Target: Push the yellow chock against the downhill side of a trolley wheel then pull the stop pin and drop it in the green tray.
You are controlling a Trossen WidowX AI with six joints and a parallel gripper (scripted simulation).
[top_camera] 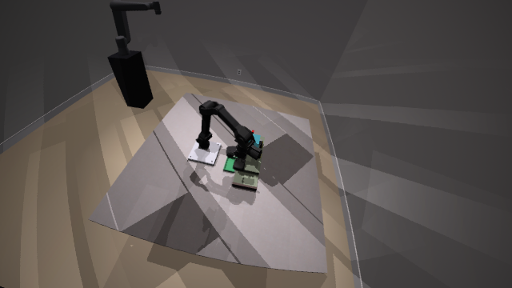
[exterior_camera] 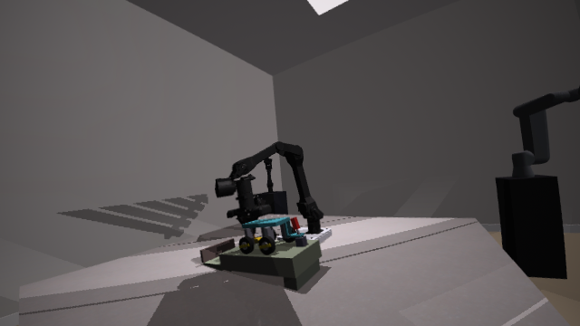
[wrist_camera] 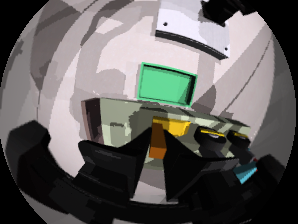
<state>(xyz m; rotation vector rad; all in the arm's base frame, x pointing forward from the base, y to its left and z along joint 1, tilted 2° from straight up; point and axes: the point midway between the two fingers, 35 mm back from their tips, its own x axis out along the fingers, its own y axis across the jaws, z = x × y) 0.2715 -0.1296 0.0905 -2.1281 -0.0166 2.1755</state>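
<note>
Right now the red-headed stop pin is 23 cm to the left of my gripper tip, 5 cm ahead of it and 4 cm above it. From my gripper tip the other things lie so: pale green ramp: 12 cm to the left, 6 cm ahead, 4 cm below; yellow chock: 2 cm to the left, 1 cm below; trolley: 12 cm to the left, 6 cm ahead, 3 cm above.
</note>
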